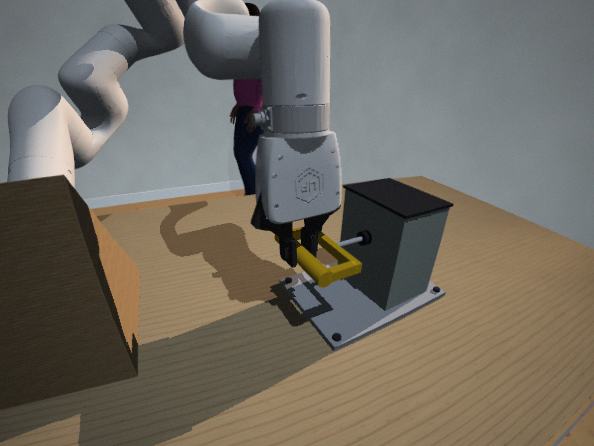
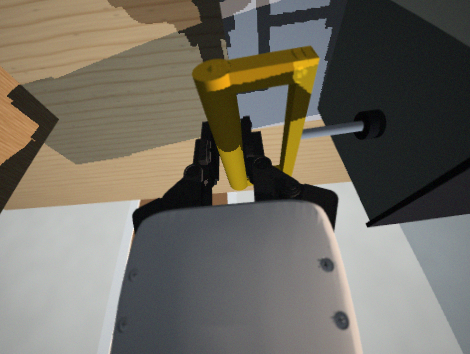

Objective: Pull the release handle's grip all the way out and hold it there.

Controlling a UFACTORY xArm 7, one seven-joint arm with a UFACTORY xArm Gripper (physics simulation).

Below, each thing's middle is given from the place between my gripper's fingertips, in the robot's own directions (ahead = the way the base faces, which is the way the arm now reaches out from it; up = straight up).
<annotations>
The grey base plate [image 1: 342, 313] is 130 mm ahead of my hand and 90 mm below it.
</annotations>
